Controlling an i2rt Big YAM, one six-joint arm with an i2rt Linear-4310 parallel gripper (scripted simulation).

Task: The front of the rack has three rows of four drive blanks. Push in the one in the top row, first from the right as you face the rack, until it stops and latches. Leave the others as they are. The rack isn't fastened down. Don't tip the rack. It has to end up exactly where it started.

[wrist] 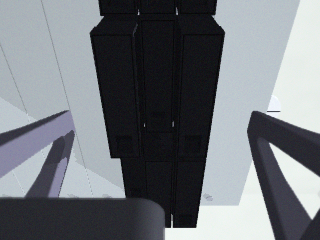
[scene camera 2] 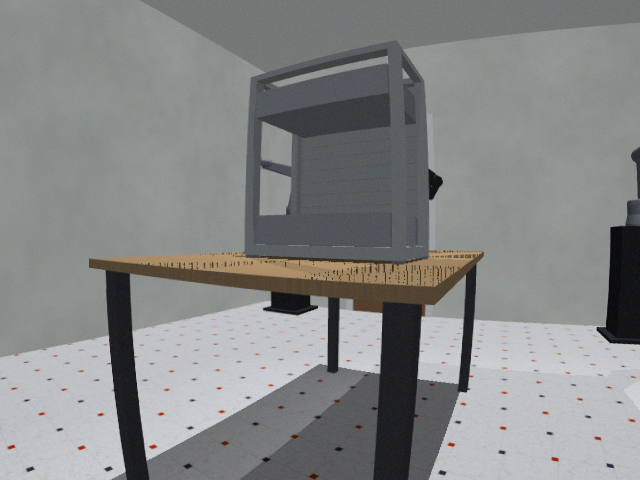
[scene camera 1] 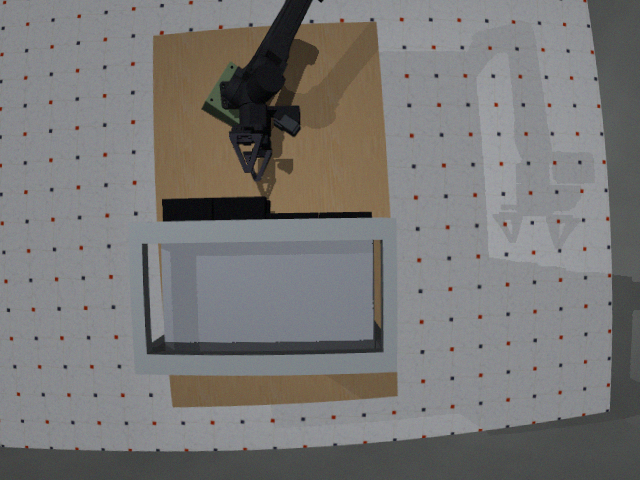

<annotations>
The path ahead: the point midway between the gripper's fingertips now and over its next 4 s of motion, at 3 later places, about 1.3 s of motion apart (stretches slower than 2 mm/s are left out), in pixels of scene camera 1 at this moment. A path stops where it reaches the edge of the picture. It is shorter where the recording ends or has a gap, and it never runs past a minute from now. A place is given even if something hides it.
My gripper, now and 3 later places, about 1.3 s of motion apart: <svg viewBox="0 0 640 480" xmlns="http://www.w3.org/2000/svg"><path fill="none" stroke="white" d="M252 177L201 179L190 179L190 202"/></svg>
</annotations>
